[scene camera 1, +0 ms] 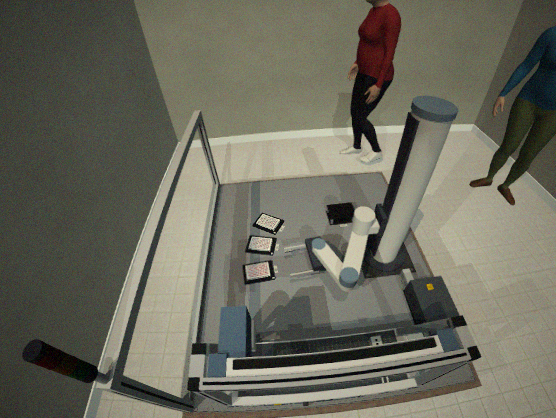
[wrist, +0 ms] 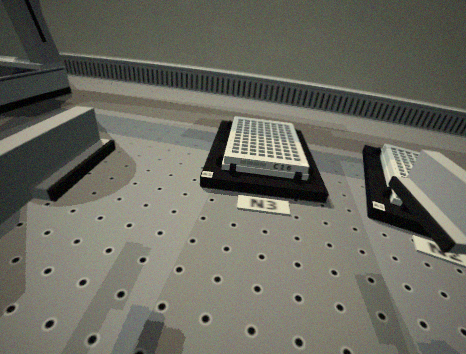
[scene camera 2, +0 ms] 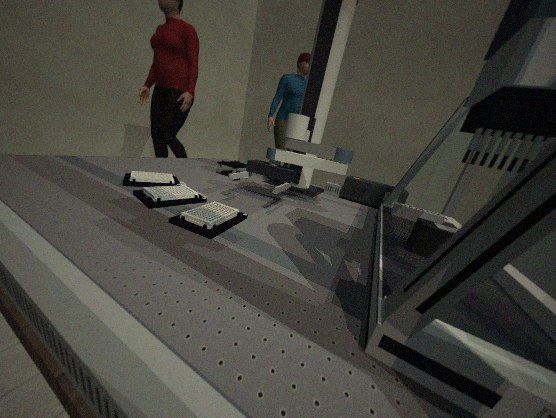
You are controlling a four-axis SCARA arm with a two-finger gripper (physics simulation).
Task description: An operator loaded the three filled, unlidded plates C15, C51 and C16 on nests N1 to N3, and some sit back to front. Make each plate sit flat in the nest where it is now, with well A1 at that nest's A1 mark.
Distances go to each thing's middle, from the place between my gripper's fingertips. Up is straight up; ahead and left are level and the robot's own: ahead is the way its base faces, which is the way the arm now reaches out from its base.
My hand is 14 cm short of the nest N2 (wrist: 375, 182), 18 cm to the left of it and 8 cm above it. The rest, counted from my hand: dark box (scene camera 1: 436, 304) (68 cm behind, 35 cm to the left, 3 cm below).
